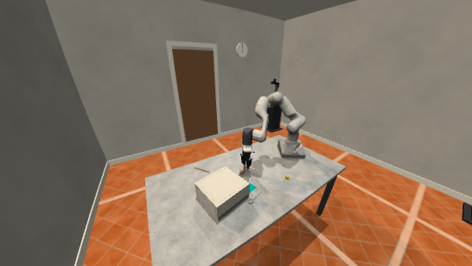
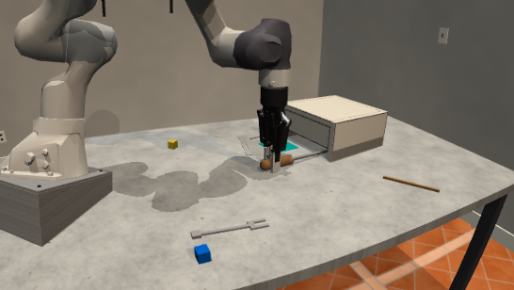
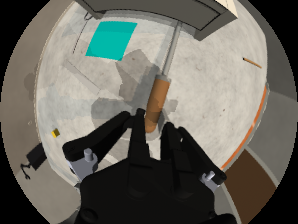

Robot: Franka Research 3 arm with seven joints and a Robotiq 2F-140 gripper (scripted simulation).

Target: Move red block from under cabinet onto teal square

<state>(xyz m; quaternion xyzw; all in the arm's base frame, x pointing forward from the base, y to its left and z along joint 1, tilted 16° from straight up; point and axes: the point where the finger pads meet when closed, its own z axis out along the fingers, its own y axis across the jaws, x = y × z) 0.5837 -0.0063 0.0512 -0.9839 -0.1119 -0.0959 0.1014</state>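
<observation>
My gripper is now 17 cm to the right of the teal square, 10 cm short of it and 4 cm above it. The rest, counted from my hand: hook tool (14 cm ahead, 7 cm to the left, 2 cm below); red block (30 cm ahead, 18 cm to the left, 2 cm below); grey fork-ended tool (24 cm to the right, 20 cm behind, 3 cm below).
</observation>
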